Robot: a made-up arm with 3 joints. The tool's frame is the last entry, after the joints.
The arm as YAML. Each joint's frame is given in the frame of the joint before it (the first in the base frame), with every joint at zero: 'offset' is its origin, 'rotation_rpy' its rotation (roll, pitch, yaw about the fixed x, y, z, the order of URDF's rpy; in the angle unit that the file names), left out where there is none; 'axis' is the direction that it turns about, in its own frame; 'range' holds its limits. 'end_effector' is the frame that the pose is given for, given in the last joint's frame.
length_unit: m
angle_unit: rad
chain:
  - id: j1
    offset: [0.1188, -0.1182, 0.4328]
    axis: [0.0, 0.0, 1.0]
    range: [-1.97, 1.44]
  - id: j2
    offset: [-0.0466, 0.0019, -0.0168]
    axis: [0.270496, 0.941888, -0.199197]
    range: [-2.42, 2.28]
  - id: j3
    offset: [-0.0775, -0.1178, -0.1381]
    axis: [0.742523, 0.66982, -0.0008]
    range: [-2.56, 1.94]
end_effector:
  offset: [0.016, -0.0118, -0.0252]
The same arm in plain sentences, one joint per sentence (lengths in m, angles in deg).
The arm has three revolute joints in a row. What follows holds with every joint at zero, and every direction is one of the base frame's.
The first joint is mounted 0.1188 m along +x and 0.1182 m along -y and 0.4328 m along +z from the base frame's origin and rotates about +z, from -112.87 to 82.51 deg.
The second joint is mounted 0.0466 m along -x and 0.0019 m along +y and 0.0168 m along -z from the first joint and rotates about the direction (0.270496, 0.941888, -0.199197), from -138.66 to 130.63 deg.
The third joint is mounted 0.0775 m along -x and 0.1178 m along -y and 0.1381 m along -z from the second joint and rotates about the direction (0.742523, 0.66982, -0.0008), from -146.68 to 111.15 deg.
The tool frame, which is the frame that the pose is given for, is mounted 0.016 m along +x and 0.0118 m along -y and 0.0252 m along -z from the third joint; its axes are parallel to the base frame's.

